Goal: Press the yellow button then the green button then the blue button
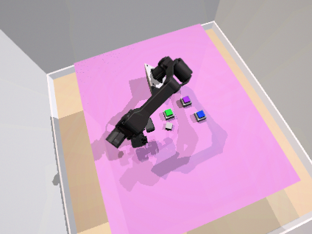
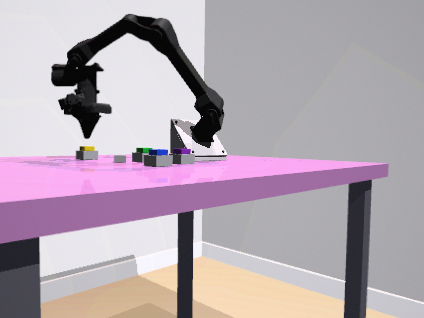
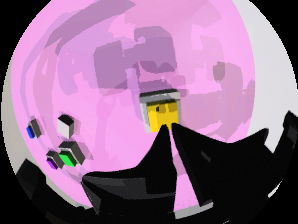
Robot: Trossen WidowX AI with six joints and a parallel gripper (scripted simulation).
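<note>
Now: gripper tip 3 cm above the yellow button. The rest, counted from my gripper tip: small grey block (17 cm to the left, 5 cm below, 2 cm behind); then purple button (30 cm to the left, 13 cm behind, 3 cm below); then green button (19 cm to the left, 8 cm behind, 3 cm below).
</note>
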